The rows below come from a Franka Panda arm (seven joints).
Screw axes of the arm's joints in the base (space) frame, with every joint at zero. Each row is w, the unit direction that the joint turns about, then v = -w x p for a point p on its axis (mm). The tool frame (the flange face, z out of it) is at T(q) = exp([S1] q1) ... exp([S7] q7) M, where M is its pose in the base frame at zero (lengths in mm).
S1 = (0, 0, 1, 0, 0, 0)
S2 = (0, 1, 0, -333, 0, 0)
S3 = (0, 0, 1, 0, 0, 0)
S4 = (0, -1, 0, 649, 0, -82.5)
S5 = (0, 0, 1, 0, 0, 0)
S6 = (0, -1, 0, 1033, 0, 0)
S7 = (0, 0, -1, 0, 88, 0)
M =
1 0 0 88
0 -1 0 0
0 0 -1 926
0 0 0 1
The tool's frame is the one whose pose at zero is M.
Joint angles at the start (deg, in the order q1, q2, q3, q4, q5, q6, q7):
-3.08 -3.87 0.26 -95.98 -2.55 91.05 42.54
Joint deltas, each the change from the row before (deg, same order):
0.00 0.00 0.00 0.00 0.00 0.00 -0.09
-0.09 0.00 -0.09 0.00 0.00 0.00 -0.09
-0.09 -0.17 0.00 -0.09 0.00 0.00 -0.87
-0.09 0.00 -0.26 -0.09 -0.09 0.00 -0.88
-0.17 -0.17 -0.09 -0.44 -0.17 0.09 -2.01
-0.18 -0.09 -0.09 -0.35 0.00 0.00 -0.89
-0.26 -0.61 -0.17 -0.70 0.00 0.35 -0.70
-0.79 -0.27 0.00 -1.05 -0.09 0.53 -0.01
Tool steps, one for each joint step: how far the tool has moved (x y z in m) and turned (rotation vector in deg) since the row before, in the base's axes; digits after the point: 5 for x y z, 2 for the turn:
0.00000 0.00000 0.00000 0.00 0.00 0.09
-0.00010 -0.00170 0.00000 0.01 0.00 -0.09
-0.00095 -0.00079 0.00084 0.01 -0.04 0.78
-0.00029 -0.00349 -0.00074 -0.05 0.13 0.53
-0.00117 -0.00268 -0.00190 -0.10 0.28 1.76
-0.00089 -0.00248 -0.00205 0.05 0.30 0.62
-0.00315 -0.00381 0.00038 0.02 -0.23 0.29
-0.00184 -0.00727 -0.00539 -0.06 0.26 -0.75

